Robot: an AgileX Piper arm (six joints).
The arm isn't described. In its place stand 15 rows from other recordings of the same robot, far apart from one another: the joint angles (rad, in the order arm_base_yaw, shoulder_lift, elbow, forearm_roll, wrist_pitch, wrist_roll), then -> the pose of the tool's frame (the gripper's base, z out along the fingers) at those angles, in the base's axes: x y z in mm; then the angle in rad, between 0 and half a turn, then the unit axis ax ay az.
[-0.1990, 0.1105, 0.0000, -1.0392, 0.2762, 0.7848] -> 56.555 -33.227 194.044 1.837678 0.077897 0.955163 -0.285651
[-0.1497, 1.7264, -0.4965, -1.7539, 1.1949, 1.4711] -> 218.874 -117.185 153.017 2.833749 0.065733 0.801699 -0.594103
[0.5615, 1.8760, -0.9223, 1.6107, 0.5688, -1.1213] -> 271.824 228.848 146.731 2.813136 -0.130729 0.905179 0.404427
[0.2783, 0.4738, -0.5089, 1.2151, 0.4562, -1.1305] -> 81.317 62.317 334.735 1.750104 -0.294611 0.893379 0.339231
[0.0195, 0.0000, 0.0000, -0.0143, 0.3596, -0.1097] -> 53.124 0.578 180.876 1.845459 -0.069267 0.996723 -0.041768
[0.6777, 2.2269, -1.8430, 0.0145, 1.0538, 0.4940] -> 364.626 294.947 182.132 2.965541 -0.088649 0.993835 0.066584
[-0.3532, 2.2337, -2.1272, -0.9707, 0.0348, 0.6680] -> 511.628 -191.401 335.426 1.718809 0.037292 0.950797 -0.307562
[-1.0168, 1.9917, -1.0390, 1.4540, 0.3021, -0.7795] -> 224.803 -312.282 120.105 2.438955 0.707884 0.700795 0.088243
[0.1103, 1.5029, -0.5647, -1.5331, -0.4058, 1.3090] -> 251.823 64.006 171.339 2.400312 -0.238225 0.954311 0.180389
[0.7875, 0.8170, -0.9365, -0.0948, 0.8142, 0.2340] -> 110.587 102.176 376.653 2.261546 -0.281018 0.937325 0.206037
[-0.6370, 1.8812, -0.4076, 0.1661, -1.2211, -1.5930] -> 216.053 -177.439 122.454 2.643230 -0.294933 0.730927 -0.615435
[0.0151, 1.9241, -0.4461, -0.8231, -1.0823, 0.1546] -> 260.945 62.869 99.601 2.038331 -0.361127 0.896154 0.257867
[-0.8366, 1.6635, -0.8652, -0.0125, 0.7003, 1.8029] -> 189.310 -210.855 163.772 2.996379 0.967003 0.252594 0.033181
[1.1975, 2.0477, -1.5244, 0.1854, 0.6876, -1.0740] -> 150.647 413.830 189.016 2.706558 -0.877251 0.471762 0.088721
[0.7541, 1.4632, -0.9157, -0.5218, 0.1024, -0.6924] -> 236.421 215.705 268.789 2.160872 -0.814810 0.559916 -0.150263
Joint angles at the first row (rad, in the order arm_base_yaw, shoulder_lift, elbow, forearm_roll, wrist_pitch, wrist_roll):
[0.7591, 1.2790, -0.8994, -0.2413, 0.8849, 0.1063]
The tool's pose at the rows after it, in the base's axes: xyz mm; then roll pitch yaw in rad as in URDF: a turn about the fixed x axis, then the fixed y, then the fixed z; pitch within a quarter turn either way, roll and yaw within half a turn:
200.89 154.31 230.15 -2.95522 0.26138 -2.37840
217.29 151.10 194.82 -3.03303 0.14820 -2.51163
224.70 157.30 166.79 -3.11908 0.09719 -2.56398
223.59 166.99 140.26 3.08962 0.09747 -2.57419
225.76 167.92 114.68 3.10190 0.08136 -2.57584
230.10 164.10 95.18 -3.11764 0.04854 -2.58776
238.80 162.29 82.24 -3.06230 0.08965 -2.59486
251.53 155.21 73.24 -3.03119 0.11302 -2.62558
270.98 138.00 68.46 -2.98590 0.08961 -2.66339
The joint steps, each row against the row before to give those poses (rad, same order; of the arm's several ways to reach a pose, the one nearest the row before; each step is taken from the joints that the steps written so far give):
[-0.0417, 0.1364, 0.0304, 0.0095, -0.0293, 0.0023]
[-0.0717, 0.1289, 0.0055, 0.0822, -0.0193, 0.0077]
[-0.0261, 0.1005, 0.0045, 0.1117, -0.0599, -0.0475]
[0.0068, 0.0763, 0.0312, 0.1127, -0.1107, -0.0688]
[0.0020, 0.0793, 0.0213, -0.0119, -0.0843, 0.0098]
[0.0000, 0.0686, 0.0019, -0.1157, -0.0337, 0.1098]
[-0.0044, 0.0481, 0.0000, -0.1381, -0.0781, 0.1282]
[-0.0348, 0.0410, -0.0147, -0.0962, -0.0394, 0.0876]
[-0.0707, 0.0388, -0.0431, -0.0732, 0.0361, 0.0298]

